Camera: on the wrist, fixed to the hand. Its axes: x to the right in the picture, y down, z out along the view.
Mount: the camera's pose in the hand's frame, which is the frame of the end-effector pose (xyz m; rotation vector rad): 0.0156 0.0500 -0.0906 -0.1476 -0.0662 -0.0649
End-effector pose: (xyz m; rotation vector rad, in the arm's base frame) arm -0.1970 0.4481 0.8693 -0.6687 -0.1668 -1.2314
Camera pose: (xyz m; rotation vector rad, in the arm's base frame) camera -0.1671 0.3937 0.7851 -0.8382 -0.1545 -1.2932
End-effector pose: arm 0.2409 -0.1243 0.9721 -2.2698 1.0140 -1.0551
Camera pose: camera 0.1549 -0.1753 1.0031 -2.4540 1.0281 -0.9522
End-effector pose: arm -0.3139 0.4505 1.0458 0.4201 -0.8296 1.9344
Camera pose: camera -0.3604 0.5084 0.9721 0.4187 -0.9830 1.7942
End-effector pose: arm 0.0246 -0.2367 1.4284 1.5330 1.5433 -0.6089
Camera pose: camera 0.0540 -0.1469 1.4734 1.3441 1.5570 -0.5637
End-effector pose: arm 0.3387 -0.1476 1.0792 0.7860 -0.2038 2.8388
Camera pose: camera 0.2699 -0.1775 1.0062 0.8395 -0.3853 2.7026
